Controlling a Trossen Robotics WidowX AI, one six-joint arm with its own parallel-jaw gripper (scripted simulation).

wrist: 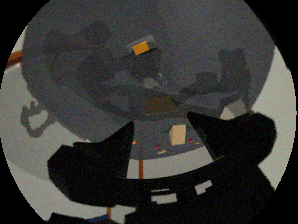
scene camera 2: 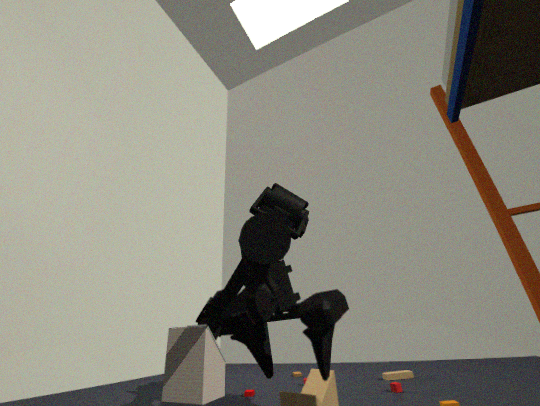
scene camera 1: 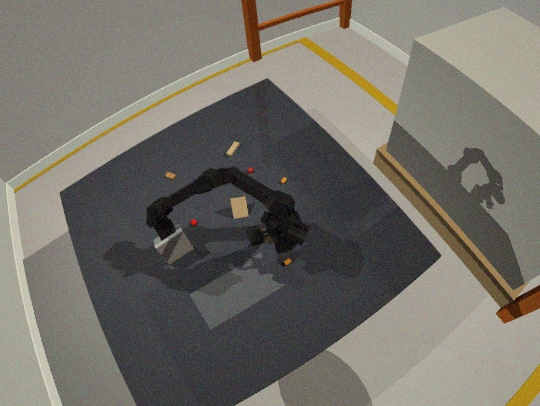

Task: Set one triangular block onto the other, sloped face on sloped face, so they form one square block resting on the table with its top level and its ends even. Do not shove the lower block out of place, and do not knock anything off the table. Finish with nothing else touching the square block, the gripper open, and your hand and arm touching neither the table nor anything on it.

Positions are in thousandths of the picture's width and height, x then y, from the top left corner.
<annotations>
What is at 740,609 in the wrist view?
My gripper.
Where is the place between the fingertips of my gripper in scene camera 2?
549,932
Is my gripper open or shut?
Open.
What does my gripper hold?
Nothing.
</annotations>
